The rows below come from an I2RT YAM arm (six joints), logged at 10 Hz.
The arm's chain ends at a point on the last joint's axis. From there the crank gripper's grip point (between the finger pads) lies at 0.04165 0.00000 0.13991 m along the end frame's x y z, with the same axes.
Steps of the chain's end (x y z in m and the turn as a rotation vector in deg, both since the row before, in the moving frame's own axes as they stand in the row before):
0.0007, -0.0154, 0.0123, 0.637, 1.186, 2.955
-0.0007, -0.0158, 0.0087, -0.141, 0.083, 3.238
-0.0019, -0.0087, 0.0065, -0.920, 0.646, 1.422
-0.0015, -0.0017, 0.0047, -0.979, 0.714, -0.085
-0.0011, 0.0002, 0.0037, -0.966, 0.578, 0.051
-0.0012, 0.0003, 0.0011, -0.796, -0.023, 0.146
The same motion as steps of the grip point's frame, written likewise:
0.0036, -0.0147, 0.0114, 0.637, 1.186, 2.955
-0.0006, -0.0131, 0.0086, -0.141, 0.083, 3.238
-0.0004, -0.0054, 0.0060, -0.920, 0.646, 1.422
0.0002, 0.0006, 0.0042, -0.979, 0.714, -0.085
0.0003, 0.0026, 0.0033, -0.966, 0.578, 0.051
-0.0013, 0.0023, 0.0011, -0.796, -0.023, 0.146

